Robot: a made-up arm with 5 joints.
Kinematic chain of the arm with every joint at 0, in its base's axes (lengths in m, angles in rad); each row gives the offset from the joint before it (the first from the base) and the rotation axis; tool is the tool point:
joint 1: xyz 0 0 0.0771 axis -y
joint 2: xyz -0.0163 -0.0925 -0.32 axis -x
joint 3: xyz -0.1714 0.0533 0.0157 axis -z
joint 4: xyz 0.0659 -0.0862 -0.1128 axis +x
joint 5: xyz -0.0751 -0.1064 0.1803 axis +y
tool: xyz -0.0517 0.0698 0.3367
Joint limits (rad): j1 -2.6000..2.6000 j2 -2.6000..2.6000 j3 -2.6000..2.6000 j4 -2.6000..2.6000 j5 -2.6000..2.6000
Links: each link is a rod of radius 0.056 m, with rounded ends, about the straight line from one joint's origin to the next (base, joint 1, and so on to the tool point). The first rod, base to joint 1, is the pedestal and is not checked.
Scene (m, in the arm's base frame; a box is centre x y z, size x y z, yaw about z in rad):
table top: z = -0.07
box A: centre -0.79 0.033 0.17 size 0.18 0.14 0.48 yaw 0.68
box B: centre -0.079 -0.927 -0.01 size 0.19 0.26 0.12 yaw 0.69
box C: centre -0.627 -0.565 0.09 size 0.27 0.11 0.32 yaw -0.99
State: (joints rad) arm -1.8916 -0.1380 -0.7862 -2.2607 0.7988
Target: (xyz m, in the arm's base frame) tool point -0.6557 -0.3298 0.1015
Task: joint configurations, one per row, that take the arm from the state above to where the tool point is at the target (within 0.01 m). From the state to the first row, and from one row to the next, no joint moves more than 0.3 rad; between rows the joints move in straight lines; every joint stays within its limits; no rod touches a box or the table.
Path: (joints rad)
1: -2.1087 0.1286 -0.9141 -2.3738 0.7242
2: -2.3257 0.3952 -1.0421 -2.4869 0.6497
3: -2.5428 0.6618 -1.1700 -2.6000 0.5751
4: -2.3896 0.7321 -0.9191 -2.6000 0.7035
5: -2.2365 0.8023 -0.6681 -2.6000 0.8318
6: -2.0833 0.8726 -0.4172 -2.6000 0.9601
7: -1.9302 0.9428 -0.1662 -2.6000 1.0885
8: -1.7770 1.0131 0.0848 -2.6000 1.2168

